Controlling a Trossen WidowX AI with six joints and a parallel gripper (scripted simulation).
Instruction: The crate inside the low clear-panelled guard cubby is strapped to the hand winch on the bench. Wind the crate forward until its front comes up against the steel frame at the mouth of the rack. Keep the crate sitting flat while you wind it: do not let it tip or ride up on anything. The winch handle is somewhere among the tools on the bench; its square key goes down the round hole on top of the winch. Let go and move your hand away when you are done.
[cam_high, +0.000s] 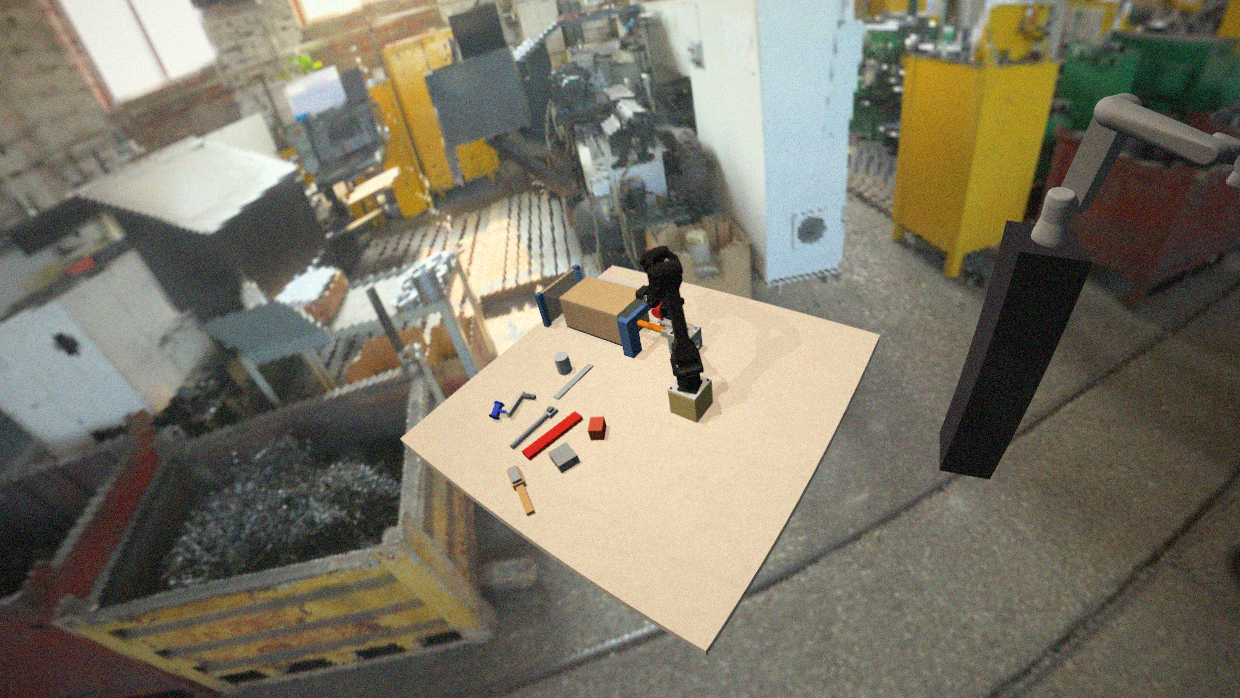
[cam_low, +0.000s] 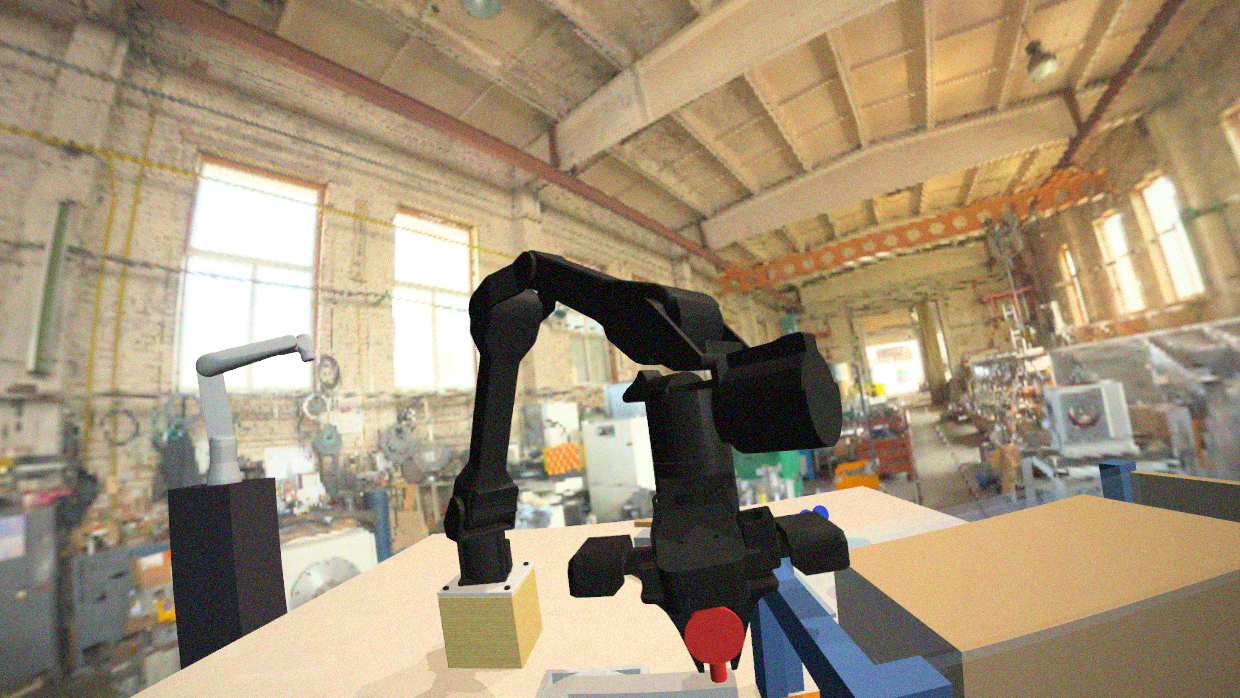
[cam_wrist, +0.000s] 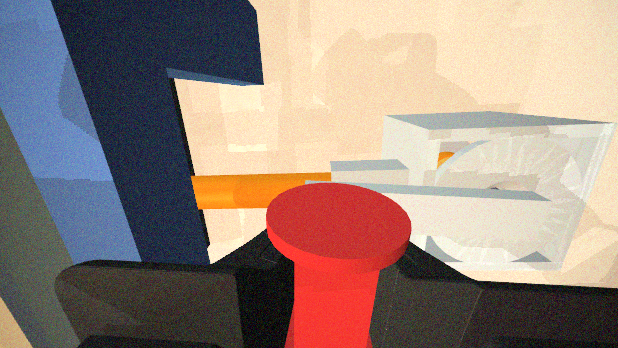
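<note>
My gripper tip is now 30 mm past the red-knobbed winch handle, 20 mm to the right of it and 10 mm above it. Round my gripper tip: red knob 20 mm above, 10 mm to the left; then blue steel frame 60 mm ahead, 10 mm below; then grey winch 110 mm behind, 80 mm below, 30 mm to the left.
</note>
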